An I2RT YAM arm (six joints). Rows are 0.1 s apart.
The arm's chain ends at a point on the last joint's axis. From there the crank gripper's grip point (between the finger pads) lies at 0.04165 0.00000 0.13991 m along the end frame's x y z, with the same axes.
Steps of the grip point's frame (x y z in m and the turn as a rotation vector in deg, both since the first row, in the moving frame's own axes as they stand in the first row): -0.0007 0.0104 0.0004 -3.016 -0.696 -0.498; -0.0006 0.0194 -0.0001 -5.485 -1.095 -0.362; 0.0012 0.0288 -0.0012 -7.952 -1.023 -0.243; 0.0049 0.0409 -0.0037 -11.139 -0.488 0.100; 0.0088 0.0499 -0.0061 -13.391 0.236 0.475; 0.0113 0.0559 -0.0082 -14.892 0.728 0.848; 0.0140 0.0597 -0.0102 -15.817 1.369 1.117; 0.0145 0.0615 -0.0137 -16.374 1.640 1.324; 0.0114 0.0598 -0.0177 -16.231 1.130 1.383
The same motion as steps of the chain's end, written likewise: 0.0010 0.0034 0.0001 -3.016 -0.696 -0.498; 0.0020 0.0062 -0.0002 -5.485 -1.095 -0.362; 0.0037 0.0096 -0.0006 -7.952 -1.023 -0.243; 0.0061 0.0138 -0.0014 -11.139 -0.488 0.100; 0.0084 0.0172 -0.0021 -13.391 0.236 0.475; 0.0098 0.0194 -0.0029 -14.892 0.728 0.848; 0.0111 0.0209 -0.0038 -15.817 1.369 1.117; 0.0110 0.0212 -0.0067 -16.374 1.640 1.324; 0.0092 0.0198 -0.0111 -16.231 1.130 1.383
